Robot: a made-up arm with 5 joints. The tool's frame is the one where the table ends. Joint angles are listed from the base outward.
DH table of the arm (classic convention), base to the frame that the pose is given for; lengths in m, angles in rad. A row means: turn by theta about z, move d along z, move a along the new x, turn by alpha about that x. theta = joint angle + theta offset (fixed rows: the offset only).
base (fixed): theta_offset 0; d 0.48; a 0.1; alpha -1.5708
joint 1: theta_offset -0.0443; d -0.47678; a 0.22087; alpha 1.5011
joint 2: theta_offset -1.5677; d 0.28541; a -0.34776; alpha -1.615
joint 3: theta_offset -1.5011; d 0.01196; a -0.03; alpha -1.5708
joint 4: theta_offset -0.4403; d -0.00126; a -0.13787; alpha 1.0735
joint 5: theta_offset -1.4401; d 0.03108; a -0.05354; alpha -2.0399
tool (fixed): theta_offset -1.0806; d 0.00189; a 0; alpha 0
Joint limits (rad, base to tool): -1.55..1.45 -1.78..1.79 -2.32..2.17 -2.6..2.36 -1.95..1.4
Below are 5 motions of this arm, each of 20 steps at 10 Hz.
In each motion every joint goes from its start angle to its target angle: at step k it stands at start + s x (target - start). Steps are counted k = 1, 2, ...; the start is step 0. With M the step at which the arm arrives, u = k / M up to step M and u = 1 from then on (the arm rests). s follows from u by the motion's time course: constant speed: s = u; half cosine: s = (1 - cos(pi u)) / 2; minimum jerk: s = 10 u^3 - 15 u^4 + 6 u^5.
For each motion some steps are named. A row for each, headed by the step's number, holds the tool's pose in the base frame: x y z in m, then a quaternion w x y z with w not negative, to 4 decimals.
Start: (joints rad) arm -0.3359 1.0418 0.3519 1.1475 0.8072
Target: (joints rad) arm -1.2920 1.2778 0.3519 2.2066 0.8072
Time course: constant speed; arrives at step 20
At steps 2, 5, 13, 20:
2: 0.0212 -0.1653 0.5599 0.4940 0.6334 -0.4863 0.3439
5: 0.0035 -0.1617 0.5677 0.3919 0.6324 -0.5420 0.3908
13: -0.0718 -0.1673 0.5685 0.0939 0.6056 -0.6102 0.5021
20: -0.1518 -0.1934 0.5235 0.1674 -0.5599 0.5720 -0.5756

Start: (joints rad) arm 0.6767 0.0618 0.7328 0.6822 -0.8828
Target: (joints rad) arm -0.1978 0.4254 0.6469 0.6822 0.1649
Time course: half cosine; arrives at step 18
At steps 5, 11, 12, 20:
5: 0.3392 -0.0603 0.4960 0.9960 0.0081 0.0879 0.0161
11: 0.2362 -0.0653 0.5711 0.9530 0.2238 -0.2035 0.0175
12: 0.2183 -0.0664 0.5763 0.9343 0.2587 -0.2438 0.0257
20: 0.1627 -0.0705 0.5813 0.8581 0.3658 -0.3545 0.0655

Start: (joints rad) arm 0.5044 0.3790 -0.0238 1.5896 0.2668
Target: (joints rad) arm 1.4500 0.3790 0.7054 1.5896 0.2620
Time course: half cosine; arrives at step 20
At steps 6, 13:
6: 0.3885 -0.1214 0.4514 0.8524 0.2610 -0.4525 -0.0221
13: 0.3257 -0.0849 0.3285 0.9079 0.2544 -0.1969 -0.2687

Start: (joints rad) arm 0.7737 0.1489 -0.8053 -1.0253 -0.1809
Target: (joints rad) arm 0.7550 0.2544 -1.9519 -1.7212 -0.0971
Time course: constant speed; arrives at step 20
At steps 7, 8, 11, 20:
7: 0.3451 -0.1706 0.6900 0.3895 -0.6030 0.6960 0.0166
8: 0.3454 -0.1640 0.6941 0.3724 -0.6221 0.6887 -0.0015
11: 0.3433 -0.1432 0.7034 0.3232 -0.6747 0.6608 -0.0604
20: 0.3141 -0.0838 0.7002 0.2020 -0.7808 0.5279 -0.2662

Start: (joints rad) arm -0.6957 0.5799 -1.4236 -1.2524 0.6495
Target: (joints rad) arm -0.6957 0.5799 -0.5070 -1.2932 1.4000
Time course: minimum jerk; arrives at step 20
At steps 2, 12, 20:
2: -0.1831 -0.2741 0.6572 0.7665 -0.4412 -0.2413 -0.3996
12: -0.1653 -0.2923 0.6226 0.9122 -0.1210 -0.2539 -0.2981
20: -0.1597 -0.2880 0.6040 0.9315 0.0473 -0.2261 -0.2811

